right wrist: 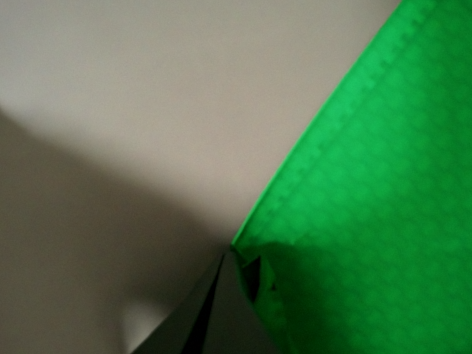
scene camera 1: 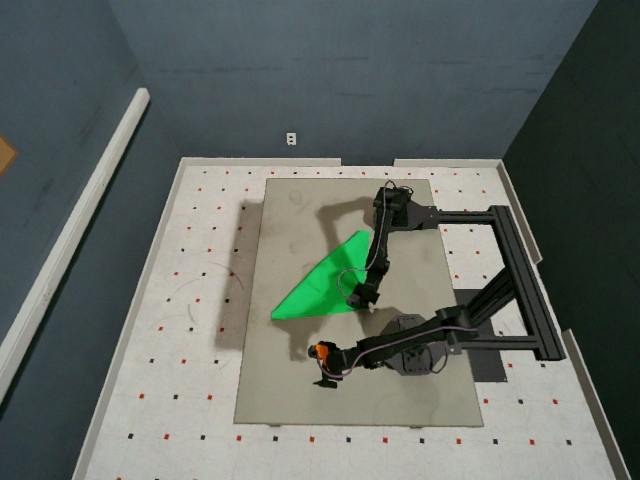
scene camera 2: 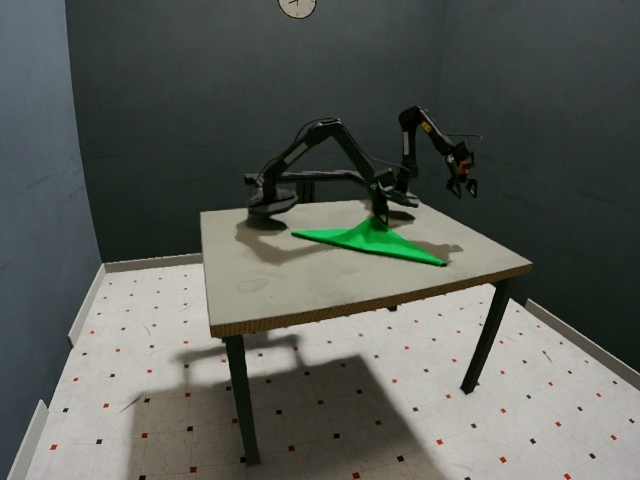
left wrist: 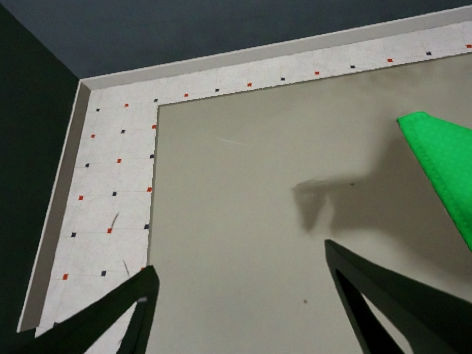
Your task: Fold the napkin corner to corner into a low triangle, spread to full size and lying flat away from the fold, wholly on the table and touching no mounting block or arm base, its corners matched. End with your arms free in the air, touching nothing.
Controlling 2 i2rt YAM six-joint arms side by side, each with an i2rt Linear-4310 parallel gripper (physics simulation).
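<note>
The green napkin (scene camera 1: 320,291) (scene camera 2: 356,241) (left wrist: 447,150) (right wrist: 360,175) is folded into a triangle on the table (scene camera 1: 289,397) (scene camera 2: 268,310). Its long fold runs on the side away from the arm bases, and its far ends lie low. The side near the bases rises to a small peak at my right gripper (scene camera 2: 383,222) (right wrist: 230,264), which is shut on the napkin at its corner, just above the table. Whether the corners under the fingers match is hidden. My left gripper (scene camera 1: 314,367) (scene camera 2: 466,195) (left wrist: 237,261) is open and empty, high above the table, apart from the napkin.
The right arm's base (scene camera 1: 405,219) (scene camera 2: 273,200) stands near the napkin's upper end in scene camera 1. The left arm's base (scene camera 1: 416,356) stands at the lower right there. A dark frame (scene camera 1: 524,279) joins the mounts behind them.
</note>
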